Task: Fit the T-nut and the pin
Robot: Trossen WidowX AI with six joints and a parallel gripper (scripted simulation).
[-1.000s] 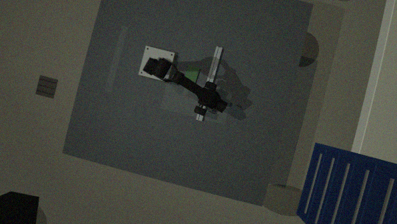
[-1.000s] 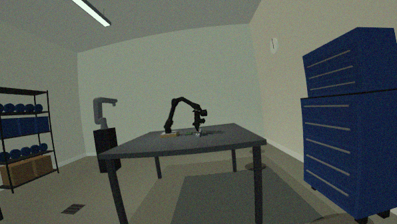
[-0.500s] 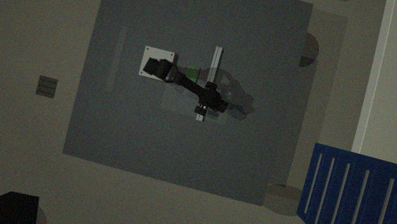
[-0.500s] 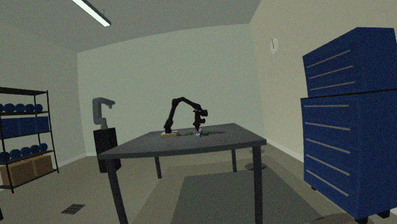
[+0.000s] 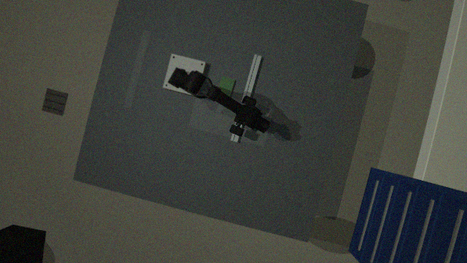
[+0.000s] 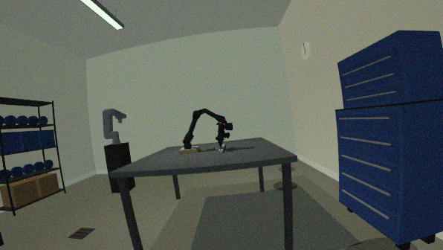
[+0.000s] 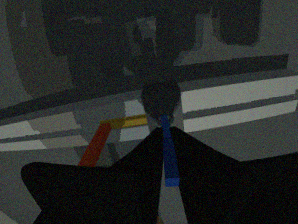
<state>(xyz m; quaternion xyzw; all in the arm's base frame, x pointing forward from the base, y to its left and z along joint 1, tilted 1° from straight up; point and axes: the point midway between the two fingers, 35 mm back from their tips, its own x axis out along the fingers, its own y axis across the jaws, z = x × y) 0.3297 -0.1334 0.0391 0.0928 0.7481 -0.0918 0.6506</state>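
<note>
Now: the blue pin right at my gripper tip. The rest, counted from my gripper tip: brass T-nut: 2 cm to the left, 1 cm above; then green tray: 11 cm to the left, 11 cm behind, 3 cm below.
</note>
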